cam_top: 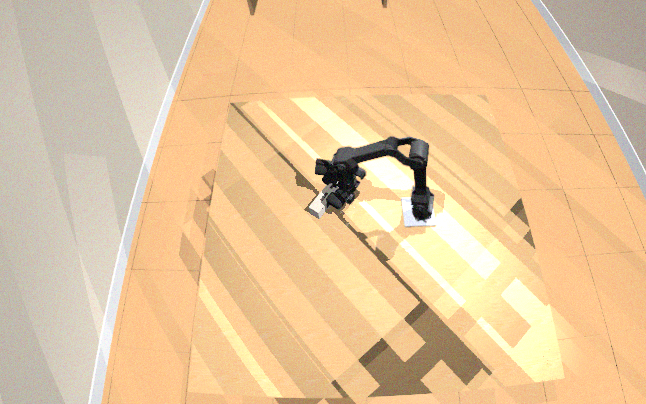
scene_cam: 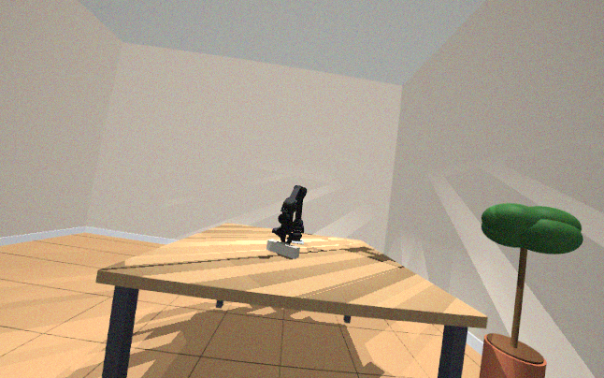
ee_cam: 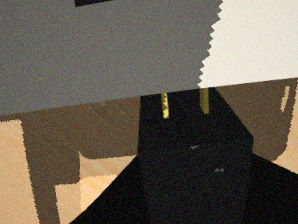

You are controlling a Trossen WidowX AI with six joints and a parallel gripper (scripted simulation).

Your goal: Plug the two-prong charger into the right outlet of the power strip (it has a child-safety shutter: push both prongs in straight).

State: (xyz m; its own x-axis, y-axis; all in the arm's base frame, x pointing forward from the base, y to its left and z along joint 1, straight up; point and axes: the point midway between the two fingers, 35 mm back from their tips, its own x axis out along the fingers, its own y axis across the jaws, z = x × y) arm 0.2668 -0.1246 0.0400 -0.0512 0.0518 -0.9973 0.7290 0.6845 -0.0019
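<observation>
Now: the black two-prong charger 1 cm ahead of my gripper tip, 1 cm to the right of it and 1 cm above it.
</observation>
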